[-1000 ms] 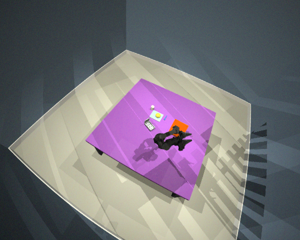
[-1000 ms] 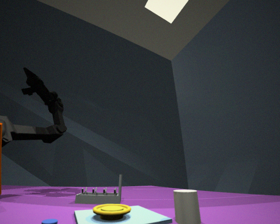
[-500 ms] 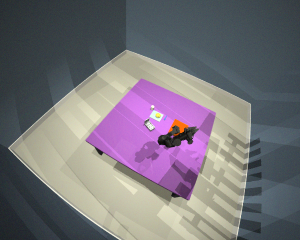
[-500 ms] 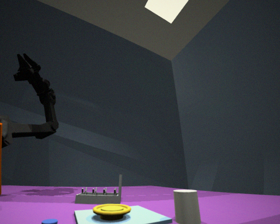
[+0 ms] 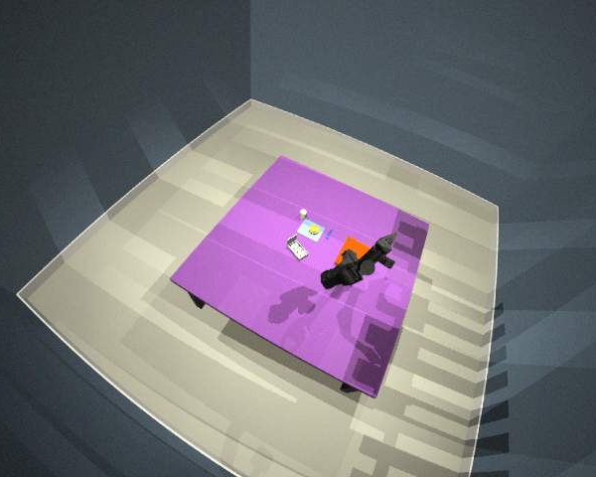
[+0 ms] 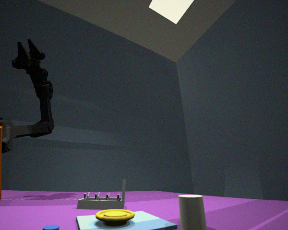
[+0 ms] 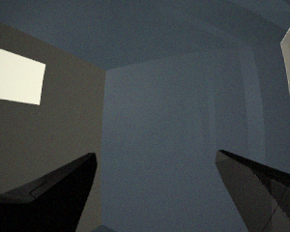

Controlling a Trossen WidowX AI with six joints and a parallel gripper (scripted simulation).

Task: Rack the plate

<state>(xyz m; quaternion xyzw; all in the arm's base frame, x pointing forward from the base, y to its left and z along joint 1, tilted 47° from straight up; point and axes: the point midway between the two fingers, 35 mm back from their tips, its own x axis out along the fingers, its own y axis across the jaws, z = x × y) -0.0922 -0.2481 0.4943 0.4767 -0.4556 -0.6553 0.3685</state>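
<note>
Right now my gripper tip is 420 mm short of the yellow plate, 250 mm to the left of it and 600 mm above it. Round my gripper tip: grey dish rack (420 mm ahead, 60 mm to the right, 590 mm below); then light blue mat (430 mm ahead, 240 mm to the right, 610 mm below); then blue spoon (320 mm ahead, 280 mm to the right, 610 mm below).
</note>
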